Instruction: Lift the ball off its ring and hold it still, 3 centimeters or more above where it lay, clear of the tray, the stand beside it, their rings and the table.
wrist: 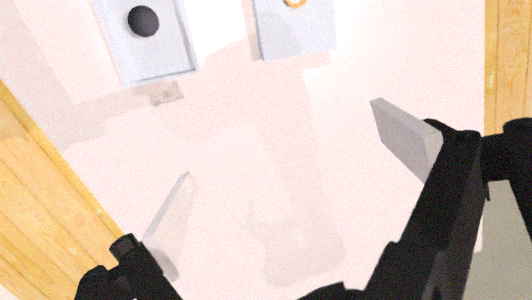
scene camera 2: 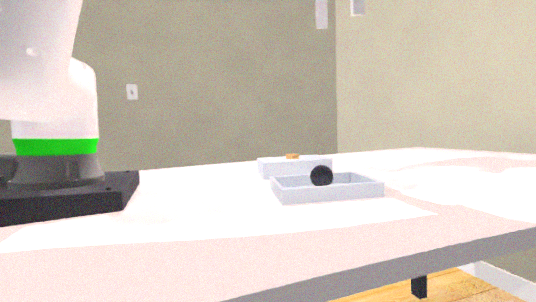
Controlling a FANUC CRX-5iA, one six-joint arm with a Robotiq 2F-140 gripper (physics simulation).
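Frame: origin at the arm's base, x left, y up, z ahead, level; millimetres.
Where they show: gripper, fingertip midpoint: point(wrist: 283, 156) point(scene camera 2: 338, 22); arm's base, origin of the base link: point(scene camera 2: 60, 182).
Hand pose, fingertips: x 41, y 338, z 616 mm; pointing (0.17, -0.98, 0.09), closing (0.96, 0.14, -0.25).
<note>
Things, the pixels of their top centre, and the offset from my fingertips. "spot": a spot on its surface instead. Level surfaces: height alone.
- black ball, middle of its top: point(wrist: 140, 22) point(scene camera 2: 321, 165) dx -132, dy -324, dz -95 mm
- shallow light grey tray, middle of its top: point(wrist: 144, 21) point(scene camera 2: 321, 179) dx -132, dy -352, dz -95 mm
- orange ring, surface spot: point(wrist: 296, 3) point(scene camera 2: 296, 158) spot: dx +111, dy -336, dz -86 mm
- table, its level: dy -380 mm
A black ball point(scene camera 2: 321, 175) point(wrist: 143, 21) rests inside a shallow light grey tray point(scene camera 2: 332, 194) point(wrist: 194, 47); its own ring is hidden beneath it. A light grey stand point(scene camera 2: 267, 168) point(wrist: 295, 37) is beside the tray, with an orange ring point(scene camera 2: 292, 156) point(wrist: 296, 3) on its top. My gripper point(wrist: 283, 156) is wide open and empty, high over the table in the wrist view. The tray, ball and stand are beyond the fingertips, toward the top of that view. The gripper does not show in the scene view.
The robot's dark base plate point(scene camera 2: 60, 202) stands at the left of the table point(scene camera 2: 210, 270) in the scene view. The table's front edge runs along the lower right. Wooden floor point(wrist: 35, 200) shows past the table edges in the wrist view.
</note>
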